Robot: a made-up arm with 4 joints.
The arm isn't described. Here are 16 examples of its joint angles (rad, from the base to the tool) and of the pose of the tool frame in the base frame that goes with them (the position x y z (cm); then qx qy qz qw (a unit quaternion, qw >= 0)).
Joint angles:
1: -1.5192 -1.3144 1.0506 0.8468
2: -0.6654 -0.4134 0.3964 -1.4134
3: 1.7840 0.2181 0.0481 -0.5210
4: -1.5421 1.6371 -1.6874 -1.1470
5: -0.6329 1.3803 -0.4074 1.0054
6: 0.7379 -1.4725 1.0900 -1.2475
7: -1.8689 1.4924 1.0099 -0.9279
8: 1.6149 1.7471 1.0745 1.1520
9: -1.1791 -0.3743 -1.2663 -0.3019
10: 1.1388 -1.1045 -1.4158 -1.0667
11: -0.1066 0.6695 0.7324 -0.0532
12: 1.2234 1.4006 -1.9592 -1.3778
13: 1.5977 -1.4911 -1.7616 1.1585
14: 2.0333 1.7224 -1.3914 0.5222
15: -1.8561 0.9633 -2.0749 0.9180
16: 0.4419 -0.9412 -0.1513 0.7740
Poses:
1: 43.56 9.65 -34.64 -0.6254 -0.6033 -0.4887 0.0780
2: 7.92 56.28 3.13 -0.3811 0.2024 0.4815 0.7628
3: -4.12 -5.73 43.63 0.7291 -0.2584 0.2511 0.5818
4: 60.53 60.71 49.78 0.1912 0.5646 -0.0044 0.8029
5: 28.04 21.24 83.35 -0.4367 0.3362 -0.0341 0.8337
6: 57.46 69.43 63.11 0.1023 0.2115 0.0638 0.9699
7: 27.85 52.55 60.10 0.3112 -0.7906 -0.5065 0.1471
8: 46.22 -12.10 -15.74 0.4429 -0.5463 0.0821 0.7062
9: 4.10 49.11 14.64 0.0507 -0.2239 -0.0226 0.9730
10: 20.04 19.92 82.00 0.6625 -0.5305 -0.4134 0.3298
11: -3.47 8.97 49.50 -0.3674 -0.0028 0.4409 0.8189
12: 55.63 -30.76 23.99 -0.9268 0.0013 -0.3612 0.1025
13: 28.98 3.45 89.81 -0.6779 -0.3245 0.3829 0.5371
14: 58.94 -15.43 -10.04 0.6079 0.2851 0.6676 0.3218
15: 32.27 63.38 46.61 -0.1934 0.1937 -0.8027 0.5298
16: 24.04 67.93 63.99 0.2838 0.0657 -0.7344 0.6130
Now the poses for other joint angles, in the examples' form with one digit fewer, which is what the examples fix.
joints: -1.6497 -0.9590 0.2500 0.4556
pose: 27.0 14.0 -30.8 -0.617 -0.531 -0.325 0.481
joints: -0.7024 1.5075 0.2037 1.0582
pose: 29.2 15.8 83.8 -0.543 0.146 0.200 0.802
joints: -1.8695 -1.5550 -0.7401 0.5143
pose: 47.4 12.1 -33.4 -0.089 -0.761 -0.196 0.613
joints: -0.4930 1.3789 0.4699 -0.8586
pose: 19.9 5.0 73.4 -0.196 0.376 0.842 0.335
